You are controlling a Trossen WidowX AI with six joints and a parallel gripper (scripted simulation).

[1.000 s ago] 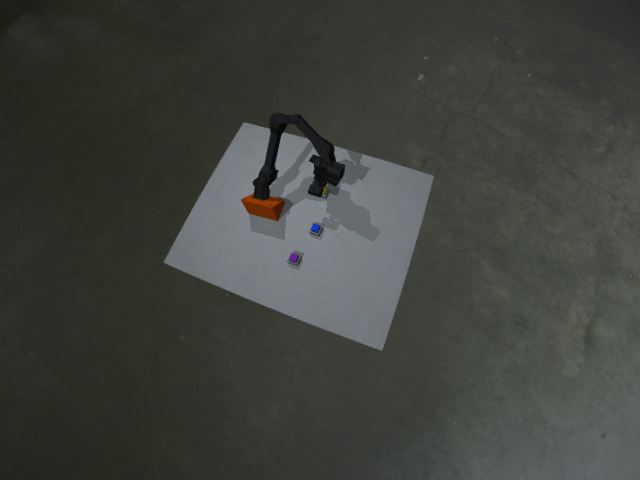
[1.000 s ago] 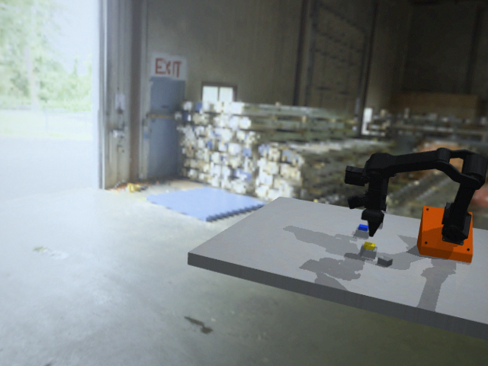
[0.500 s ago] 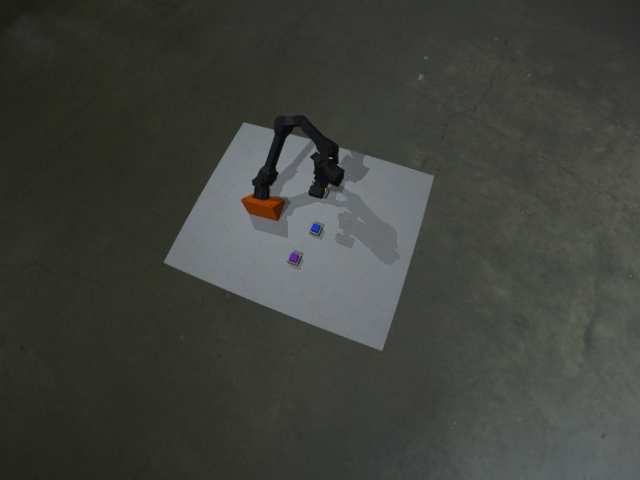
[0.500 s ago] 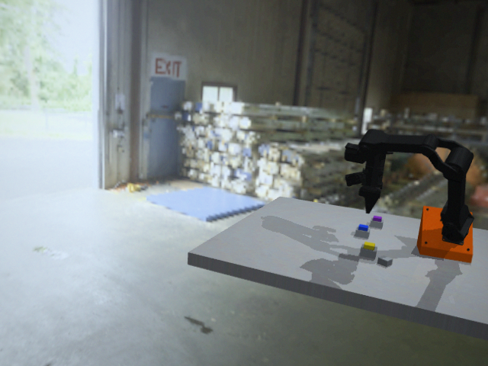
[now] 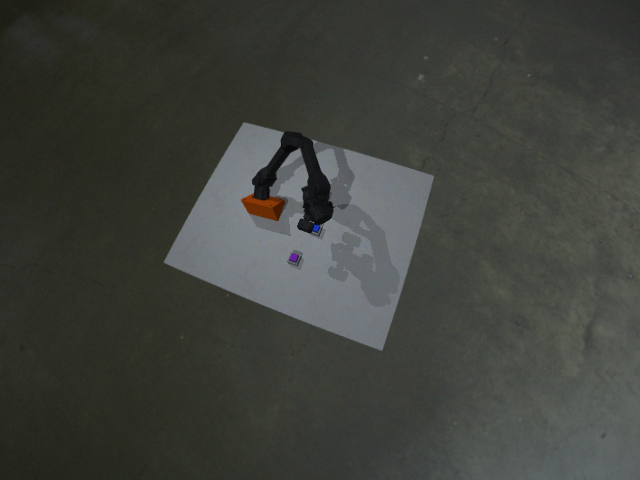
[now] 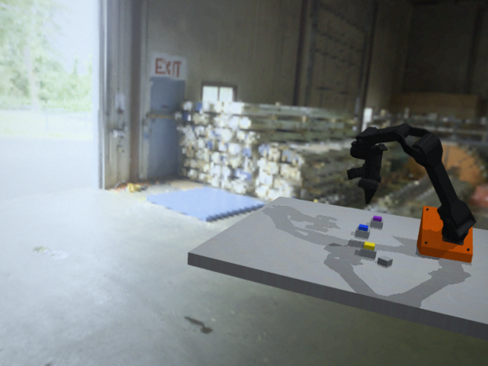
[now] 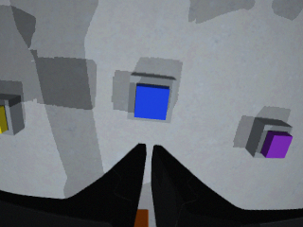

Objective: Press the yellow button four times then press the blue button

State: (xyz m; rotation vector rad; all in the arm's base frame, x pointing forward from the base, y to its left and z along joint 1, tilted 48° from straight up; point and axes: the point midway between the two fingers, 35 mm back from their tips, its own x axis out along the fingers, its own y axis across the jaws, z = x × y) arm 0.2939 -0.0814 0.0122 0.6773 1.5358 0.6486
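Now: the blue button 9 cm below my gripper tip. From my gripper tip the other things lie so: small grey block 9 cm behind, 24 cm to the left, 11 cm below; yellow button 3 cm behind, 19 cm to the left, 9 cm below; purple button 4 cm behind, 17 cm to the right, 9 cm below.
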